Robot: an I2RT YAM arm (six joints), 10 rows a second.
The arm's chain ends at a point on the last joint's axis. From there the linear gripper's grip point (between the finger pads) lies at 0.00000 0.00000 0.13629 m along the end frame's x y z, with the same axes.
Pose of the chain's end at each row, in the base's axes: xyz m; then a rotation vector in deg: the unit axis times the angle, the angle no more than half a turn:
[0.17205, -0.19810, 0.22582, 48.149, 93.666, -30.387]
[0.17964, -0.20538, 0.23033, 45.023, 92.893, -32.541]
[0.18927, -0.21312, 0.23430, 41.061, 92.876, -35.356]
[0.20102, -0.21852, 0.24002, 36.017, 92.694, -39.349]
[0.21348, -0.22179, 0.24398, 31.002, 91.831, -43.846]
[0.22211, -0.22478, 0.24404, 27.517, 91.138, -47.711]
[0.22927, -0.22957, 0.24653, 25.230, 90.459, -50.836]
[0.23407, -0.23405, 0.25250, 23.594, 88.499, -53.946]
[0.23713, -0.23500, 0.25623, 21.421, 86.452, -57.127]
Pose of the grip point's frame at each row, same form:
[0.25959, -0.29762, 0.19406, 48.149, 93.666, -30.387]
[0.26836, -0.30540, 0.20385, 45.023, 92.893, -32.541]
[0.27926, -0.31311, 0.21243, 41.061, 92.876, -35.356]
[0.29221, -0.31856, 0.22412, 36.017, 92.694, -39.349]
[0.30537, -0.32206, 0.23523, 31.002, 91.831, -43.846]
[0.31370, -0.32564, 0.24048, 27.517, 91.138, -47.711]
[0.32004, -0.33123, 0.24697, 25.230, 90.459, -50.836]
[0.32332, -0.33683, 0.25921, 23.594, 88.499, -53.946]
[0.32531, -0.33805, 0.26964, 21.421, 86.452, -57.127]

